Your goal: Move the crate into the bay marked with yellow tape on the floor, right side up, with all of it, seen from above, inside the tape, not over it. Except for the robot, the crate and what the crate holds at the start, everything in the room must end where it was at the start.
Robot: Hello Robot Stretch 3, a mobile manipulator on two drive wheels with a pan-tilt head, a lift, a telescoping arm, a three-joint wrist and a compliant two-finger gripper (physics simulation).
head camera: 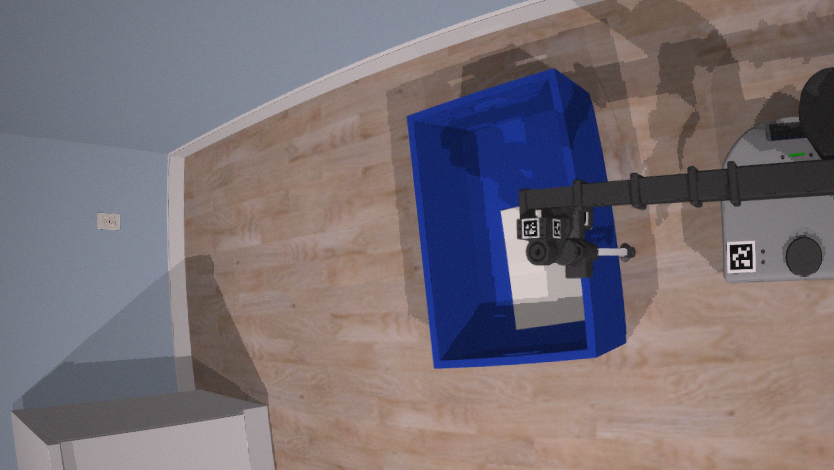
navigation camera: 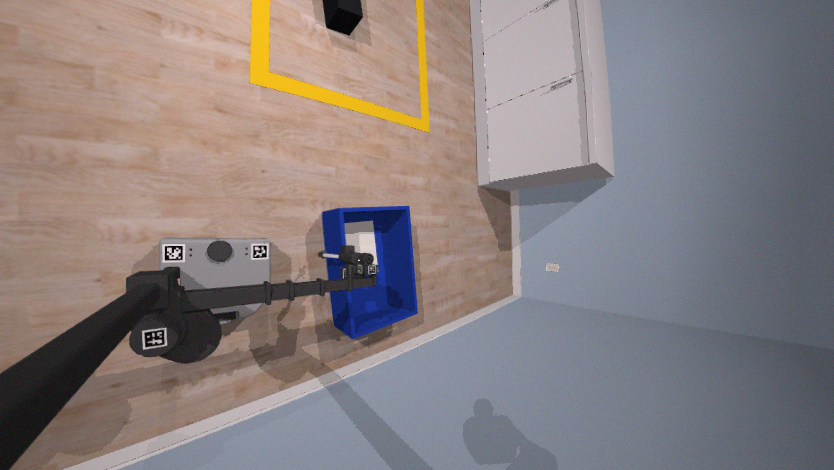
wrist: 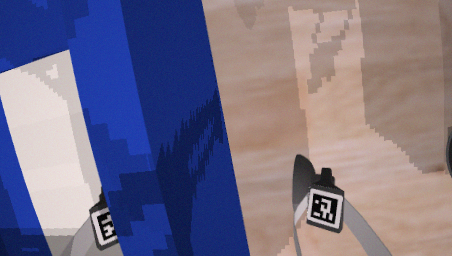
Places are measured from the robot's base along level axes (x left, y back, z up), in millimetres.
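Pixels of known places: gripper, fingertip midpoint: (navigation camera: 334,253) (wrist: 217,180); robot's base, origin of the base link: (head camera: 801,255) (navigation camera: 219,249).
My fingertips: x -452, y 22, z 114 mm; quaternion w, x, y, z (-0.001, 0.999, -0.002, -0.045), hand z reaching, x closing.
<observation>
For each thing: its middle in the pictures, then the offset to it from my fingertips. "*": a spot on its surface instead.
- blue crate, body centre: (head camera: 519,226) (navigation camera: 371,265) dx -207, dy +68, dz -3 mm
- white flat-faced block, body centre: (wrist: 87,169) (head camera: 546,263) (navigation camera: 359,249) dx -179, dy -15, dz -92 mm
- black box, surface spot: (navigation camera: 343,17) * dx -1, dy -1220, dz -2 mm
The blue crate (head camera: 452,233) (navigation camera: 402,262) (wrist: 185,125) stands upright on the floor, open side up, beside the robot's base. A white flat-faced block (head camera: 528,274) (navigation camera: 366,240) (wrist: 45,150) lies inside it. My gripper (head camera: 604,252) (navigation camera: 332,255) (wrist: 217,180) is open and straddles the crate's long wall on the base side: one finger is inside, partly hidden by the wall in the wrist view, and the other is outside over the floor. A gap shows between the outer finger and the wall. The yellow tape (navigation camera: 344,102) marks the bay at the top of the navigation view, apart from the crate.
A black box (navigation camera: 343,17) stands inside the taped outline. A white cabinet (head camera: 157,443) (navigation camera: 536,128) stands along the wall near the bay. The robot's grey base (head camera: 776,221) (navigation camera: 215,271) is beside the crate. A wall with a white baseboard (head camera: 291,96) (navigation camera: 396,350) runs close past one short end of the crate.
</observation>
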